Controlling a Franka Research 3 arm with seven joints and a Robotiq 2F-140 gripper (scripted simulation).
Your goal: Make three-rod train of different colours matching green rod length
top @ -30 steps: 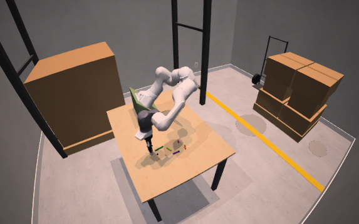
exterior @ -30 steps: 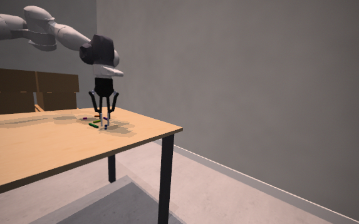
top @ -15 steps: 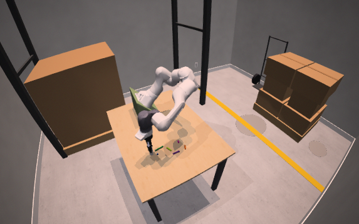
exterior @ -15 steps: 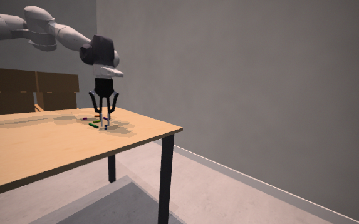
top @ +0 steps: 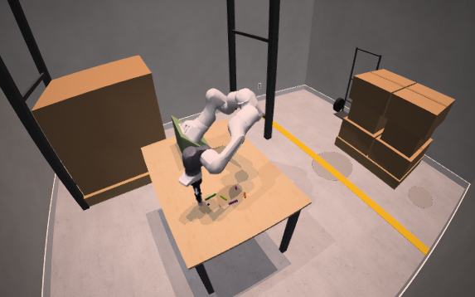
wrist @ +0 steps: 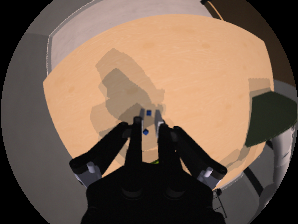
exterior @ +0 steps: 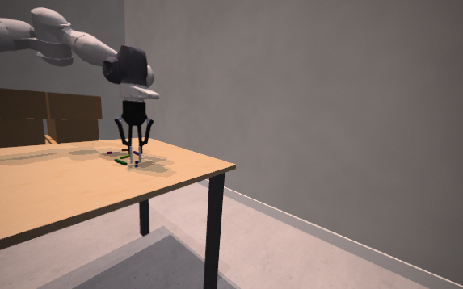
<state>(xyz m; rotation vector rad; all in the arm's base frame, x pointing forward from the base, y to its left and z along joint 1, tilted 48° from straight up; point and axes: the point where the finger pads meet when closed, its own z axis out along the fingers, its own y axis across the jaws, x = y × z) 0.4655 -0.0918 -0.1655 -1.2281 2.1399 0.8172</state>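
My hand is 5 cm above the blue rod, 4 cm to the right of it and 2 cm short of it. Also, from my hand: lime rod: 15 cm to the left, 5 cm below, 3 cm ahead; purple rod: 17 cm to the left, 10 cm ahead, 5 cm below; green rod: 8 cm to the left, 5 cm below, 2 cm behind.
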